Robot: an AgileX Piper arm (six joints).
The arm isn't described. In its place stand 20 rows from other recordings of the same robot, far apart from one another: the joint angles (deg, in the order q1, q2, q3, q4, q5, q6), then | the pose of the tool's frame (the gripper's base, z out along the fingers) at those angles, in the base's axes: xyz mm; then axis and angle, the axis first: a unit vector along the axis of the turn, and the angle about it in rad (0 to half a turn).
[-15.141, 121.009, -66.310, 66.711, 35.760, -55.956] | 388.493, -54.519, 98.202, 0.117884, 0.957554, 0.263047, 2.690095
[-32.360, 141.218, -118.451, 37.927, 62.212, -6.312] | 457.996, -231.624, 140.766, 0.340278, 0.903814, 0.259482, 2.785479
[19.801, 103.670, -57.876, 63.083, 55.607, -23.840] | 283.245, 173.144, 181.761, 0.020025, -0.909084, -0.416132, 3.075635
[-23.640, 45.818, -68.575, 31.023, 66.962, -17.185] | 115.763, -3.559, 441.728, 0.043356, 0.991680, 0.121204, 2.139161
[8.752, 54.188, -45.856, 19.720, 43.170, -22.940] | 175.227, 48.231, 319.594, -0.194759, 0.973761, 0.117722, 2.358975
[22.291, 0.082, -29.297, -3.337, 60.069, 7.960] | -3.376, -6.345, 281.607, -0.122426, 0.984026, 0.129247, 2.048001
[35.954, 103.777, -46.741, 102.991, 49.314, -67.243] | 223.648, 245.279, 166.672, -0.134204, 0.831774, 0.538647, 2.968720
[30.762, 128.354, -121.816, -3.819, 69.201, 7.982] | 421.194, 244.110, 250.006, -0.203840, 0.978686, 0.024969, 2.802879
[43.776, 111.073, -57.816, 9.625, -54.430, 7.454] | 305.042, 275.139, 209.248, -0.173326, 0.889909, 0.421924, 1.666045
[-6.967, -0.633, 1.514, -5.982, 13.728, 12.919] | 54.746, -8.957, 183.338, 0.132876, 0.991068, -0.011335, 1.737413
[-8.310, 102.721, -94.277, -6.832, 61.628, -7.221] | 384.386, -65.770, 314.875, -0.007225, 0.996115, -0.087760, 2.727247
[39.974, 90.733, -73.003, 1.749, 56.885, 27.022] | 246.304, 209.519, 285.790, -0.106130, 0.988200, 0.110441, 2.861148
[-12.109, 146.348, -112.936, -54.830, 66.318, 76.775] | 471.438, -170.819, 87.747, 0.485534, 0.789228, -0.376000, 2.758724
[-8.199, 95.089, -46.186, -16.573, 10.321, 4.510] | 309.220, -49.252, 169.466, -0.023071, 0.996392, -0.081671, 2.528913
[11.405, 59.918, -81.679, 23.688, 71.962, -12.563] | 156.535, 67.040, 461.176, -0.219139, 0.951328, 0.216685, 2.372864
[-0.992, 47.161, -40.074, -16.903, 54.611, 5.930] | 137.366, -23.952, 296.298, 0.010528, 0.991127, -0.132502, 2.554952
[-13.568, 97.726, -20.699, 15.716, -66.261, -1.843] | 249.471, -83.417, 155.802, 0.262322, 0.946026, -0.190319, 1.724241
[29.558, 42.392, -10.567, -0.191, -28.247, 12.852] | 123.554, 70.234, 250.616, -0.138352, 0.927569, 0.347095, 1.679848
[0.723, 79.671, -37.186, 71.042, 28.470, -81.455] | 254.058, 44.236, 212.718, -0.205004, 0.959841, 0.191516, 2.376056
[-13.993, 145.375, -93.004, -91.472, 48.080, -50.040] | 452.070, -182.414, 38.515, 0.727380, -0.531445, 0.434148, 2.535830
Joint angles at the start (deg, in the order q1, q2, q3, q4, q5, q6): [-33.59 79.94 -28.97 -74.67 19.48 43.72]
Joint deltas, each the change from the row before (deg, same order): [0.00 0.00 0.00 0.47 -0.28 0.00]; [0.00 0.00 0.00 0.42 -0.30 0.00]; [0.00 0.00 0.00 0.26 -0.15 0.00]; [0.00 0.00 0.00 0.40 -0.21 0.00]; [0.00 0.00 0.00 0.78 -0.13 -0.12]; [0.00 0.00 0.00 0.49 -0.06 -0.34]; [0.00 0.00 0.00 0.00 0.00 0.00]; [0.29 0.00 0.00 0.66 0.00 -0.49]
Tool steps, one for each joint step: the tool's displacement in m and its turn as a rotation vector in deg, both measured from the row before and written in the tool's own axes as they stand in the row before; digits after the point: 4 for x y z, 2 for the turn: [-0.0002 0.0005 0.0000 -0.31 -0.09 0.44]; [-0.0002 0.0005 0.0000 -0.31 -0.12 0.40]; [-0.0001 0.0003 0.0000 -0.16 -0.05 0.25]; [-0.0001 0.0004 0.0000 -0.24 -0.06 0.38]; [0.0001 0.0004 0.0000 -0.27 0.08 0.62]; [0.0001 0.0002 0.0000 -0.15 0.06 0.13]; [0.0000 0.0000 0.0000 0.00 0.00 0.00]; [-0.0004 0.0012 -0.0003 -0.28 0.00 -0.08]
